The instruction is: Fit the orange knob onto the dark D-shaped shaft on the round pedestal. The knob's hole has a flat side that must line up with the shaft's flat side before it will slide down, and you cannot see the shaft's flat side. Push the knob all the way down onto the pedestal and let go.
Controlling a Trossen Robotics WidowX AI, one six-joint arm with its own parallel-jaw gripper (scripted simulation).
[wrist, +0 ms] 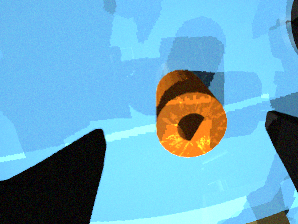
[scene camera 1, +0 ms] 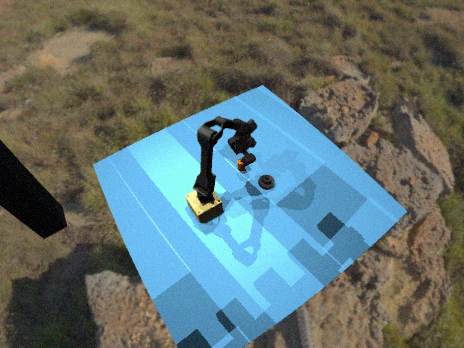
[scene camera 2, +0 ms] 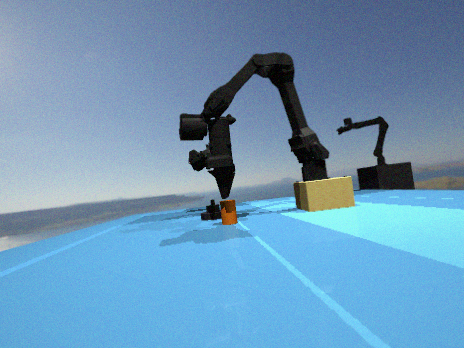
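There is an orange knob (wrist: 191,121) that I can see. As for my gripper (scene camera 2: 225,198), which the wrist view shows as well (wrist: 190,128), it is open and I hold nothing in it.
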